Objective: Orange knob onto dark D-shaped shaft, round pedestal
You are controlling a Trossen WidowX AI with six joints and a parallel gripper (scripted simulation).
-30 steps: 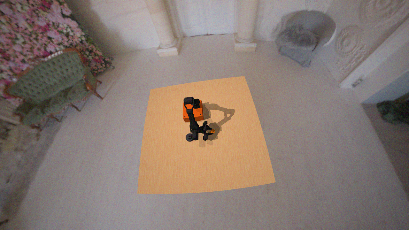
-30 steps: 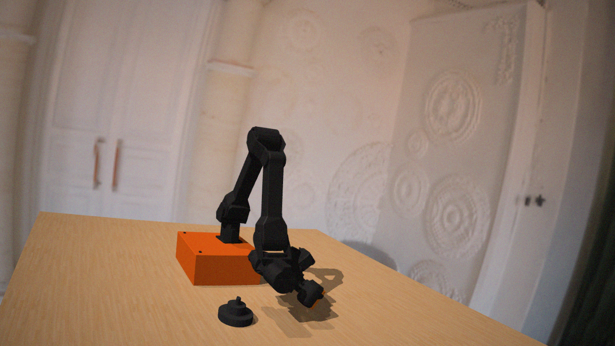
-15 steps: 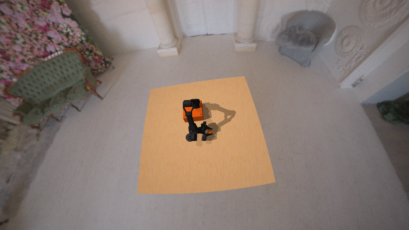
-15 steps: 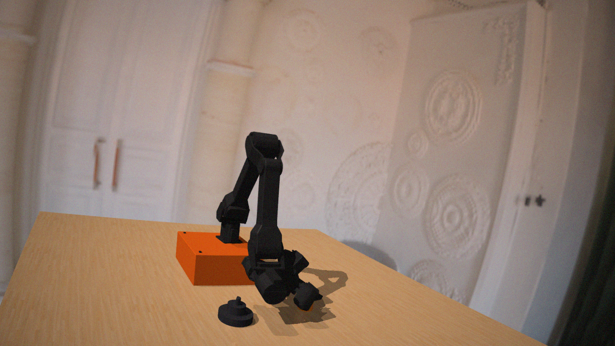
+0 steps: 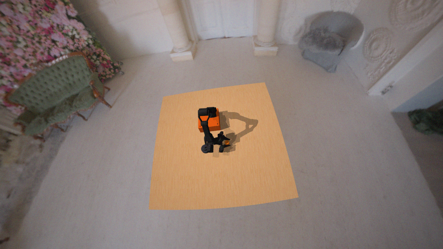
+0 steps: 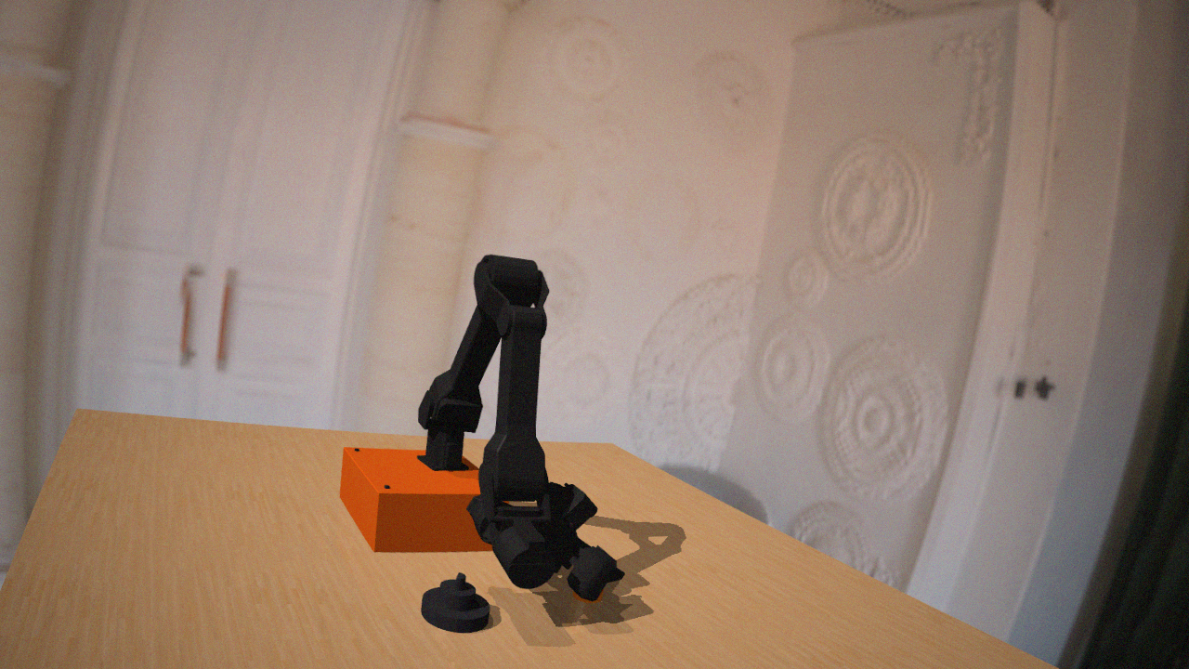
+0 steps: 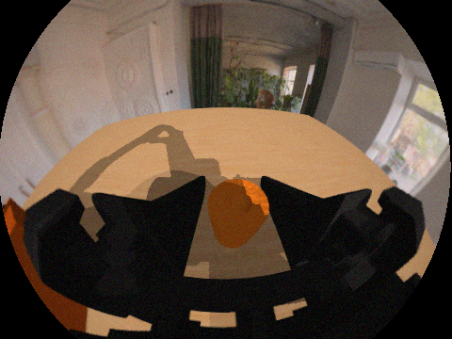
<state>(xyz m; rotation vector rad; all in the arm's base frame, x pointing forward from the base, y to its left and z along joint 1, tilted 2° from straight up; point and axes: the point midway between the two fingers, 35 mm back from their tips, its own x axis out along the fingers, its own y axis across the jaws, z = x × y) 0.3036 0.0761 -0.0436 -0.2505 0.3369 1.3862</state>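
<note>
My gripper tip is now 30 mm to the left of the orange knob and 20 mm above it. The rest, counted from my gripper tip: pedestal: 240 mm to the right, 20 mm below.
</note>
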